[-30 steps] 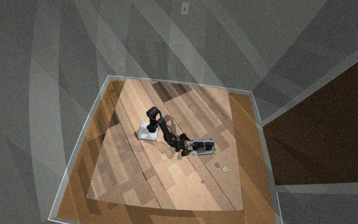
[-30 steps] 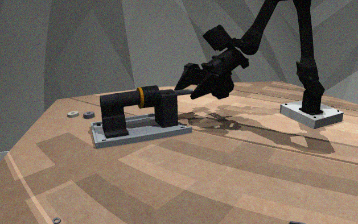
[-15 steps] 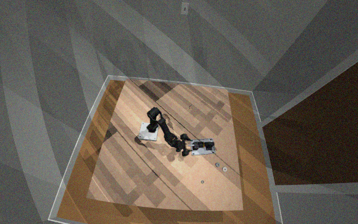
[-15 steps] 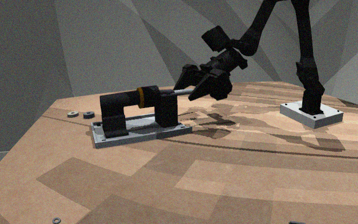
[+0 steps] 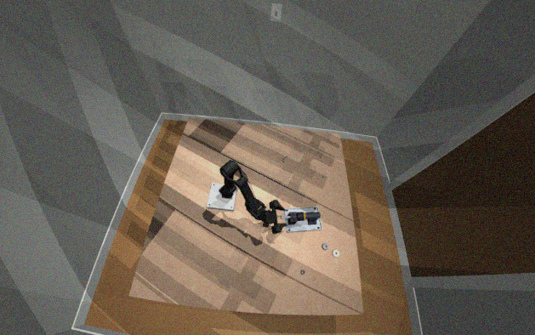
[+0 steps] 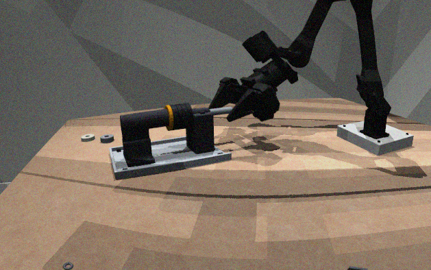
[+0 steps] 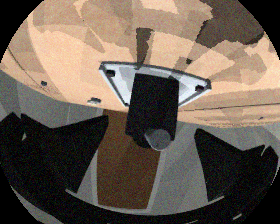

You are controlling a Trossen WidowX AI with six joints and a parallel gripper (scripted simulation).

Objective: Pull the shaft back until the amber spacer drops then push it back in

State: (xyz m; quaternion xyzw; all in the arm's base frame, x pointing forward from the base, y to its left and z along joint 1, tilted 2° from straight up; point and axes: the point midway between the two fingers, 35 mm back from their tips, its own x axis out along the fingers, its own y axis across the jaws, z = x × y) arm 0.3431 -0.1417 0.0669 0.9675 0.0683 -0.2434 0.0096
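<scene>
Right now my gripper tip is 90 mm short of the dark spacer, 10 mm to the right of it and 10 mm below it. From my gripper tip the other things lie so: amber spacer: 100 mm ahead, 10 mm to the left, 10 mm above; white ring: 320 mm ahead, 190 mm to the right, 70 mm below.
</scene>
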